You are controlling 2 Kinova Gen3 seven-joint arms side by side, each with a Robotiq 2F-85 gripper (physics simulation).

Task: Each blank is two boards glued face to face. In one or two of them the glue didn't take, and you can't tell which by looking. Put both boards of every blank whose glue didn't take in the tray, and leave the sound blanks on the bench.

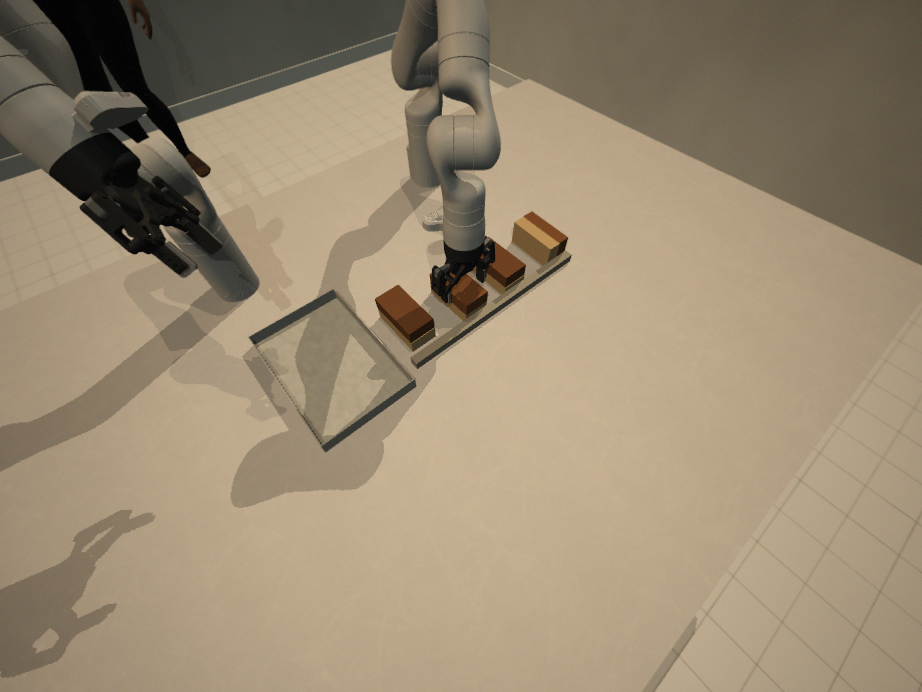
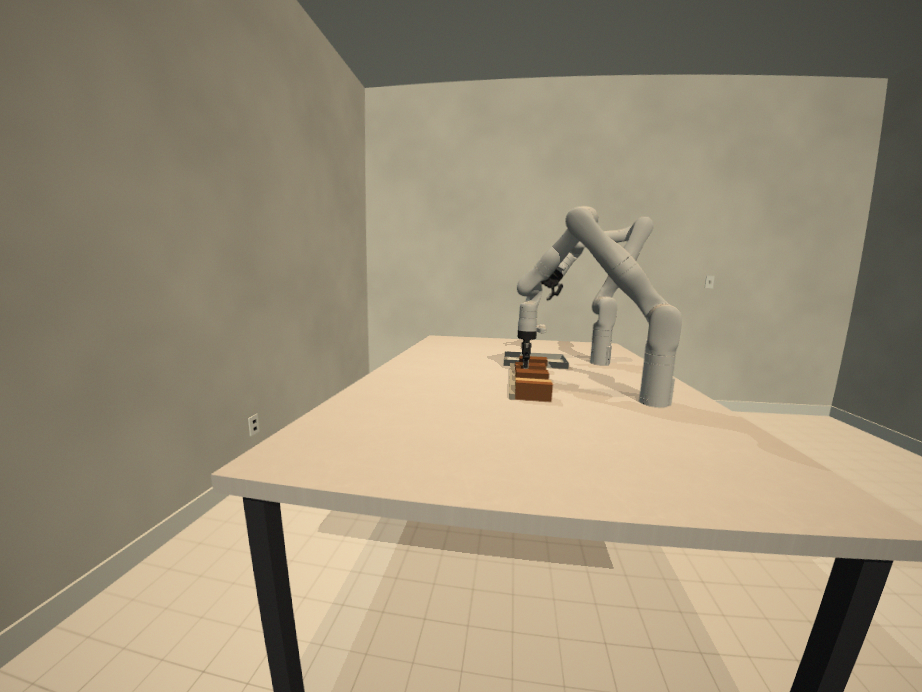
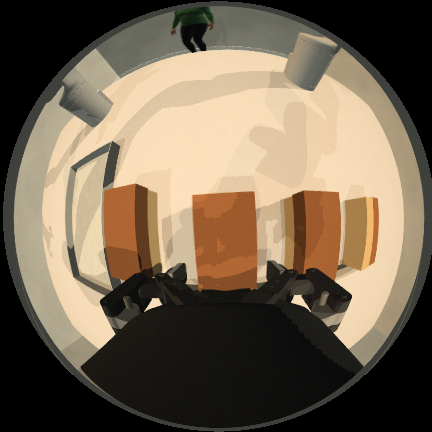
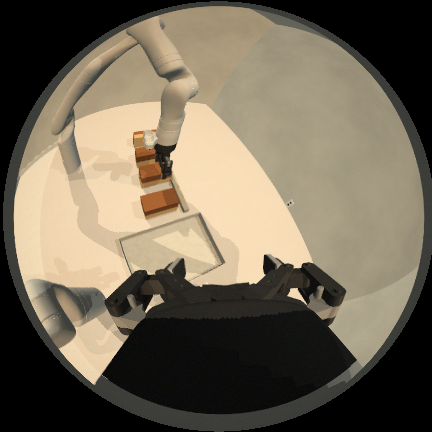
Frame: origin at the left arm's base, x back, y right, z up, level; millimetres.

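Where they show: left gripper, fingertip midpoint: (image 1: 464,290) (image 2: 525,365) (image 3: 226,271) (image 4: 159,169); right gripper, fingertip midpoint: (image 1: 205,260) (image 4: 223,265); left arm's base, origin of the base link: (image 1: 429,177) (image 2: 653,402) (image 3: 299,80) (image 4: 73,165); right arm's base, origin of the base link: (image 1: 239,286) (image 2: 599,363) (image 3: 100,114) (image 4: 95,300).
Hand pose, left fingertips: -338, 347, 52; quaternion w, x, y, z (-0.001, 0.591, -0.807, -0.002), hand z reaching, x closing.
Observation:
Each offset is from my left fingertips to the centre of the thing, as dx, dy, dz. "pt": to the spot under its first point.
Four two-tone blanks stand in a row. The blank nearest the tray @(+76, +111, -7) (image 1: 404,312) (image 3: 120,232) (image 4: 160,201), the second blank @(+19, -6, -7) (image 1: 470,296) (image 3: 225,235) (image 4: 150,173) and the third blank @(-13, -117, -7) (image 1: 506,264) (image 3: 322,230) have the red-brown board on top. The far blank @(-53, -234, -22) (image 1: 537,236) (image 2: 533,389) (image 3: 357,235) has its boards side by side. My left gripper (image 1: 463,278) (image 2: 526,362) (image 3: 226,271) is open, low over the second blank, with a finger on either side. My right gripper (image 1: 196,254) (image 2: 554,290) (image 4: 223,265) is open and empty, raised beyond the tray.
The shallow tray @(+146, +270, -37) (image 1: 370,416) (image 3: 111,165) (image 4: 211,239) holds no boards and lies beside the row. A low rail @(pt -28, +83, -32) (image 1: 454,332) (image 4: 181,197) runs along the blanks' ends. Neighbouring blanks stand close on both sides of my left gripper. A person stands beyond the table.

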